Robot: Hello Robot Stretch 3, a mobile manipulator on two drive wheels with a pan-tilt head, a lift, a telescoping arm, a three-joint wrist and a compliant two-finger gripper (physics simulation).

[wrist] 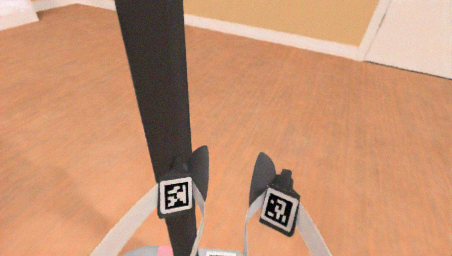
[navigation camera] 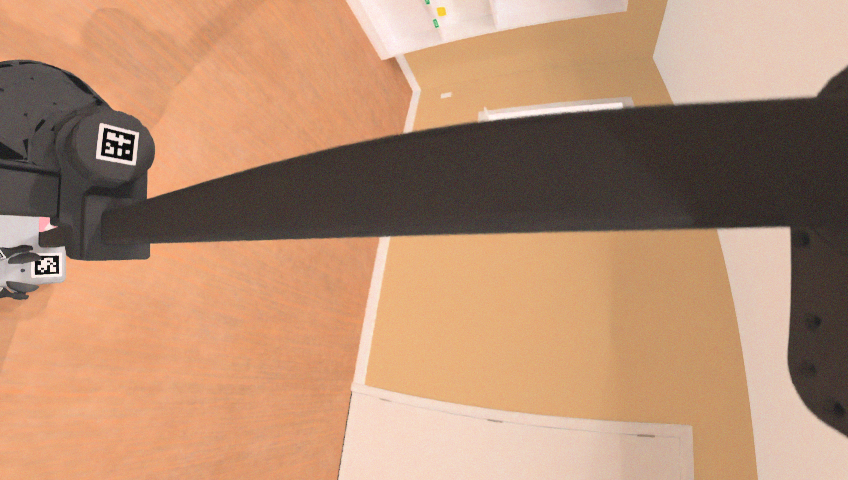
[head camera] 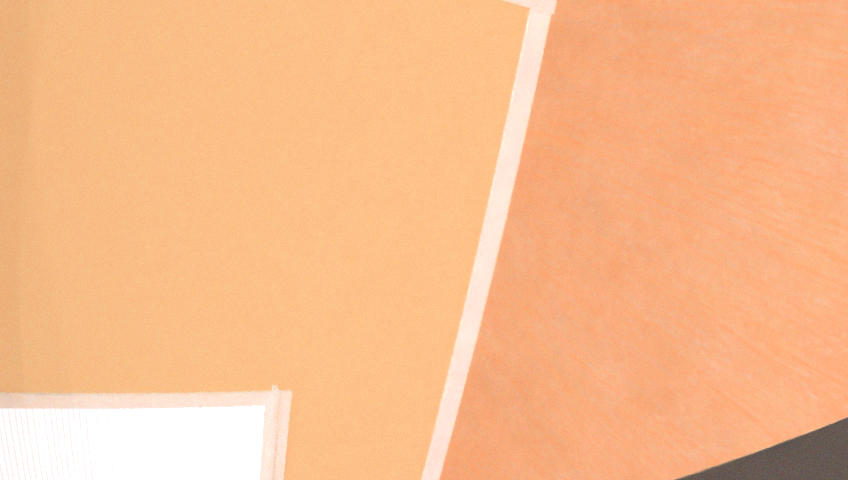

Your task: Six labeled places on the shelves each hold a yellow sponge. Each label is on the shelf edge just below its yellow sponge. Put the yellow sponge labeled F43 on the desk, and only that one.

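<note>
A white shelf unit [navigation camera: 380,38] stands at the top of the navigation view. A small yellow sponge [navigation camera: 440,11] shows on it, with small green labels [navigation camera: 435,23] close by that are too small to read. I cannot tell whether this sponge is the one at F43. The desk does not show in these views. My gripper [wrist: 231,167] [navigation camera: 21,271] is open, with bare floor seen between its fingers in the wrist view. It is at the left edge of the navigation view, far from the shelves.
My dark mast [navigation camera: 416,184] [wrist: 157,90] crosses the navigation and wrist views. A white door [navigation camera: 511,446] [wrist: 415,40] is set in the tan wall [navigation camera: 535,321] [head camera: 267,208]. A bright white-framed panel [head camera: 130,440] shows at the head view's lower left. Wooden floor [head camera: 654,237] lies beside the wall.
</note>
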